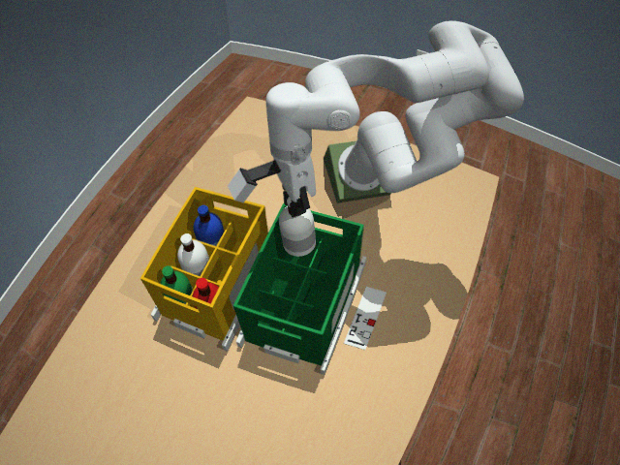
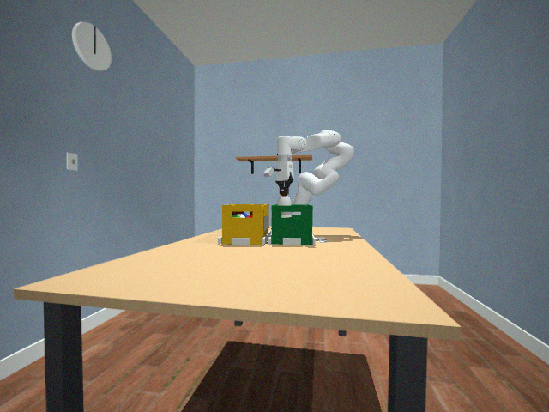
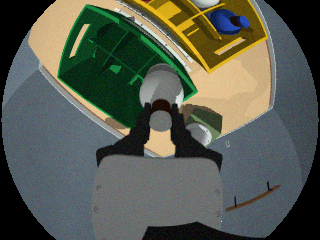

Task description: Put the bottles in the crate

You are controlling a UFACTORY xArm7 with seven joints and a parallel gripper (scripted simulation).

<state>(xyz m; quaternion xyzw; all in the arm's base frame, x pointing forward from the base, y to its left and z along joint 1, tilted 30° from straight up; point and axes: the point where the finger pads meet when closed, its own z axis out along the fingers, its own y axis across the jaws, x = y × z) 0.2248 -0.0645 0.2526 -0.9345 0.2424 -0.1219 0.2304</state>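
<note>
The green crate is 7 cm ahead of my hand, 7 cm to the left of it and 17 cm below it. Round my hand: red-labelled bottle (23 cm ahead, 6 cm to the right, 16 cm below); then blue bottle (10 cm ahead, 20 cm to the right, 16 cm below); then yellow crate (16 cm ahead, 13 cm to the right, 17 cm below).
</note>
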